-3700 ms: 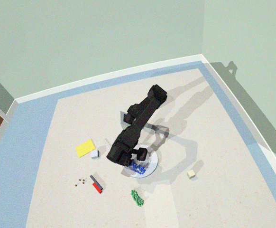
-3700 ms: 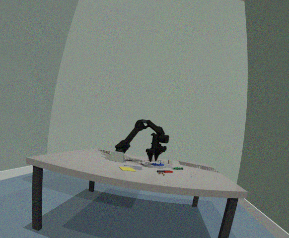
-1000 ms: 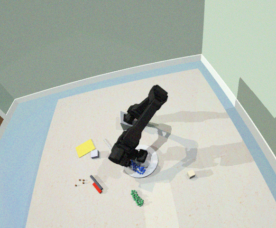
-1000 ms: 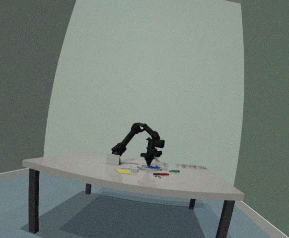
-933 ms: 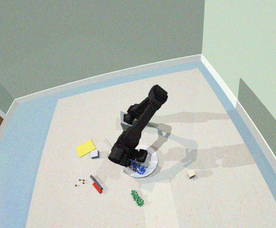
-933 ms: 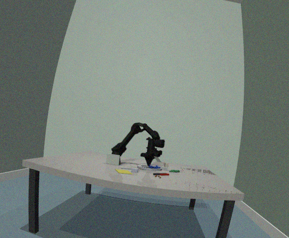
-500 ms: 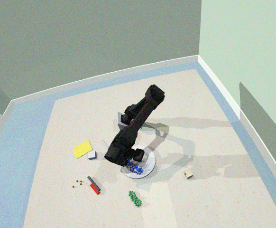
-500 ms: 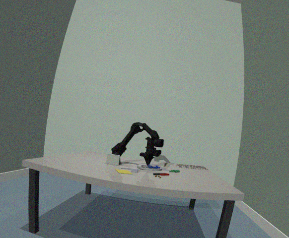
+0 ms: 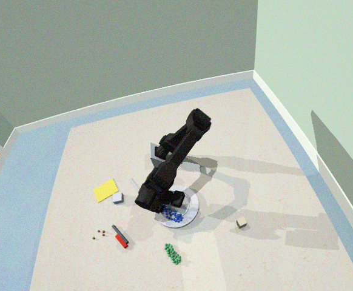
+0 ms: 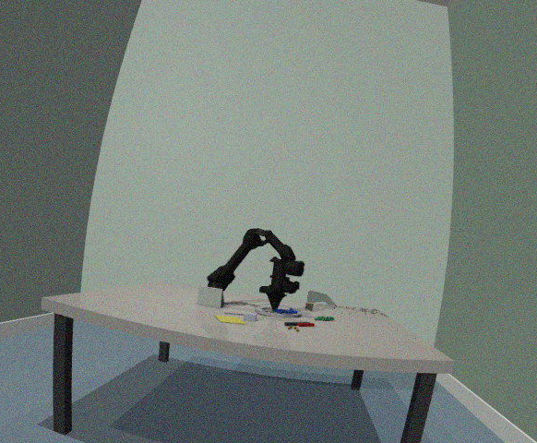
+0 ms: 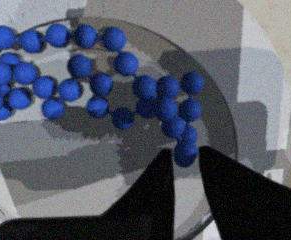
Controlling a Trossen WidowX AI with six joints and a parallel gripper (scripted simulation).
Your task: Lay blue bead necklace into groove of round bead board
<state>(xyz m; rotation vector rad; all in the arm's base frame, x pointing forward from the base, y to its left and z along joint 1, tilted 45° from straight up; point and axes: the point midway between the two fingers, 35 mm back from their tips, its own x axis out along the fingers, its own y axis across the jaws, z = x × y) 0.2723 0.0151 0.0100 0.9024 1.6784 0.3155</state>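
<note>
Right now my gripper tip is 4 cm to the right of the round bead board, 1 cm short of it and 1 cm above it. From my gripper tip the other things lie so: white cube: 23 cm to the right, 6 cm behind, 1 cm below; then grey tool: 20 cm to the right, 13 cm ahead, 1 cm below; then stick: 15 cm to the right, 12 cm behind, 2 cm below.
</note>
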